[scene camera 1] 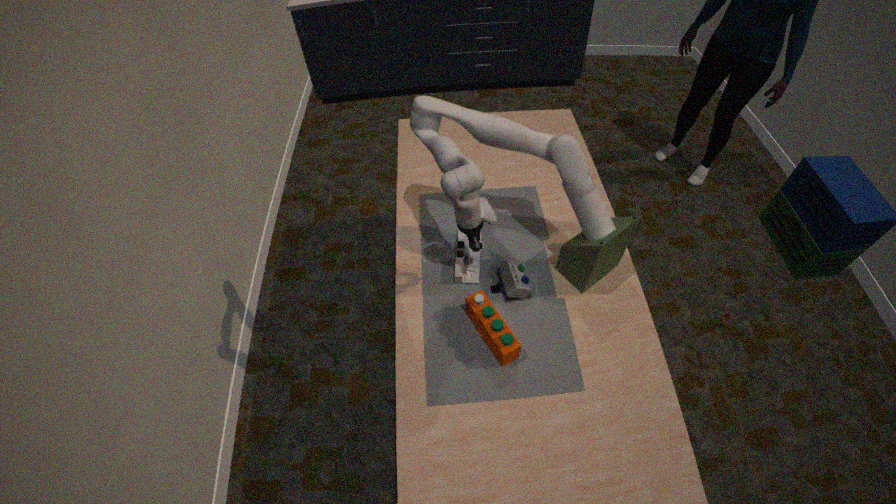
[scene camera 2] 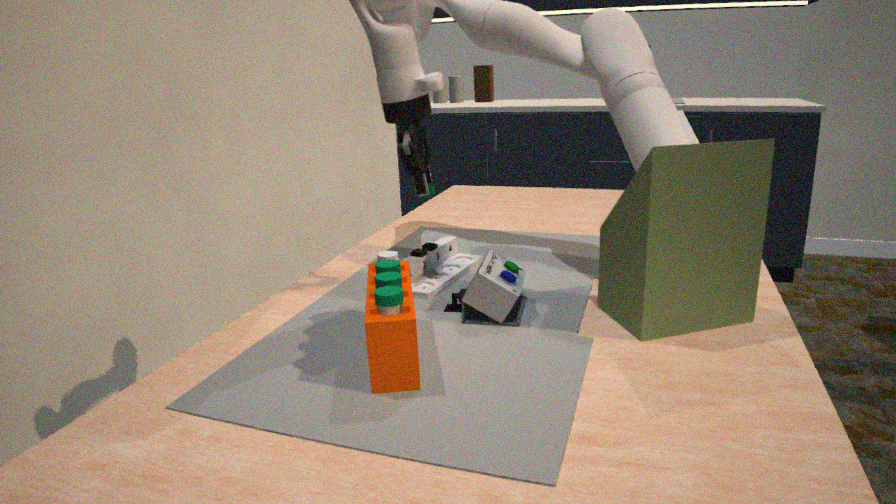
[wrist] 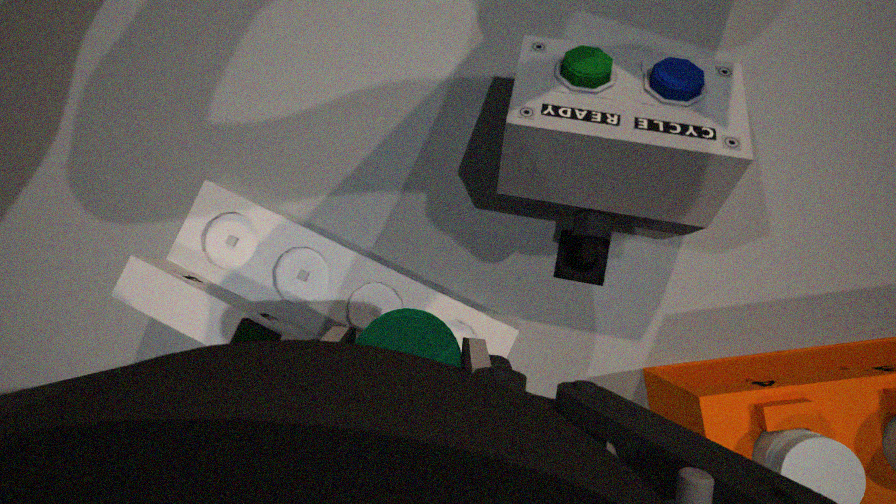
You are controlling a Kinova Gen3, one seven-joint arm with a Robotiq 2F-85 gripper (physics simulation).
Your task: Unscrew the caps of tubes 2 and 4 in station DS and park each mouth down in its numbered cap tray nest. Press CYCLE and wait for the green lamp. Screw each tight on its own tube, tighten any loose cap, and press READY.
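Note:
My gripper (scene camera 2: 427, 183) is shut on a green cap (wrist: 410, 335) and holds it well above the white cap tray (wrist: 313, 282), also seen in scene camera 1 (scene camera 1: 466, 266). Three round nests in the tray show empty; the cap partly hides a fourth. The orange station (scene camera 2: 391, 325) stands on the grey mat with three green-capped tubes and one uncapped white tube (scene camera 2: 387, 255) at its far end, also in the wrist view (wrist: 814, 463). The button box (wrist: 626, 125) carries a green READY button (wrist: 586, 65) and a blue CYCLE button (wrist: 676, 78).
The arm's green base block (scene camera 2: 686, 238) stands right of the mat. A dark cabinet (scene camera 1: 438, 43) is behind the table, with cylinders (scene camera 2: 482, 82) on its counter. A person (scene camera 1: 733, 81) stands at the far right near a blue and green box (scene camera 1: 827, 216).

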